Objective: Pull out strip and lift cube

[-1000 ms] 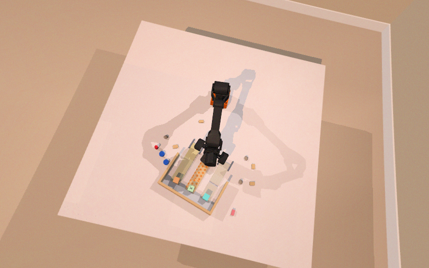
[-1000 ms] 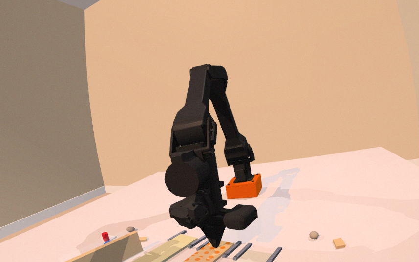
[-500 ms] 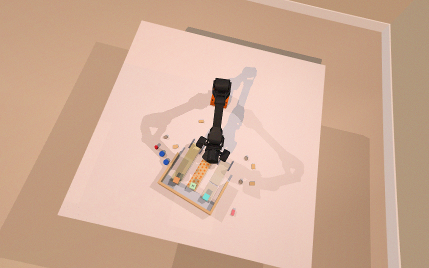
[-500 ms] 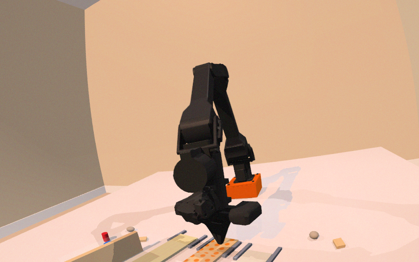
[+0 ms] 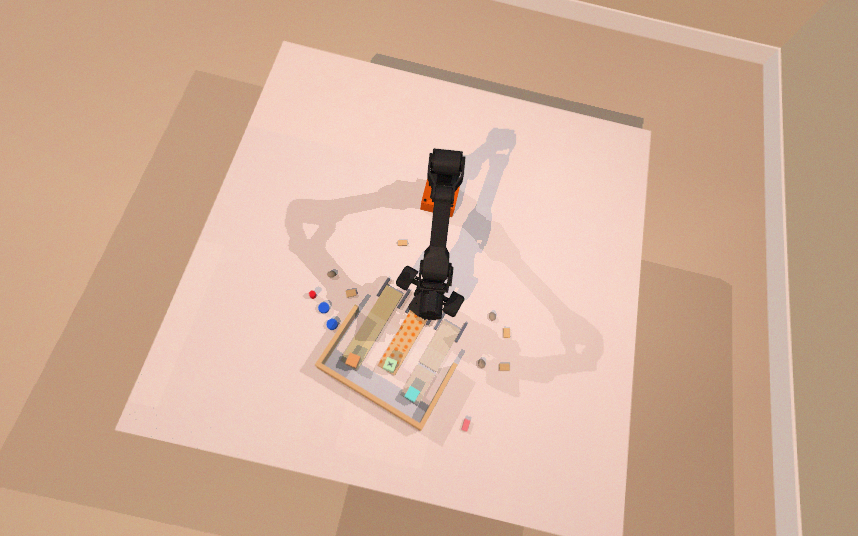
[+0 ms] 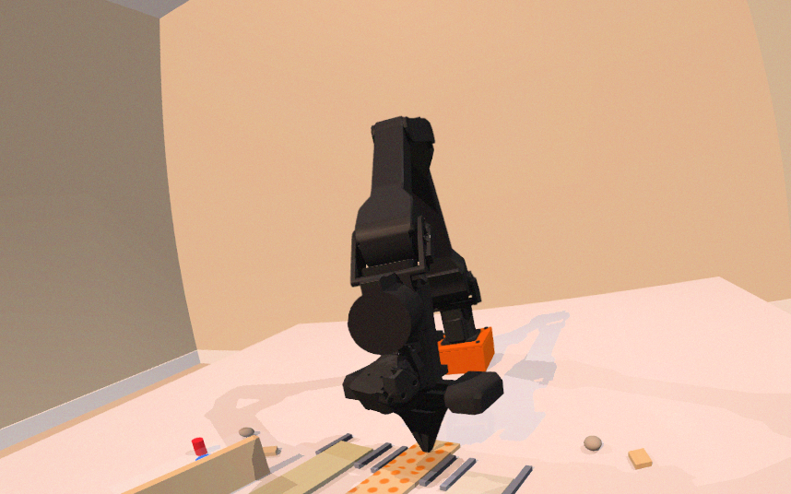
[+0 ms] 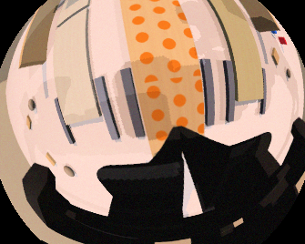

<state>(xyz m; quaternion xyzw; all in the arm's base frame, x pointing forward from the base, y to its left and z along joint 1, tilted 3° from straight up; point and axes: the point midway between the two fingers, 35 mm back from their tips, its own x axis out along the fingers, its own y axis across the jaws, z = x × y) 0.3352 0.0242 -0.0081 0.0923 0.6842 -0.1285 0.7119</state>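
My gripper tip is now 210 mm short of the labelled cube, 60 mm to the left of it and 20 mm below it. Round my gripper tip: pink block (320 mm ahead, 170 mm to the left); red cylinder (60 mm ahead, 320 mm to the right, 10 mm above).
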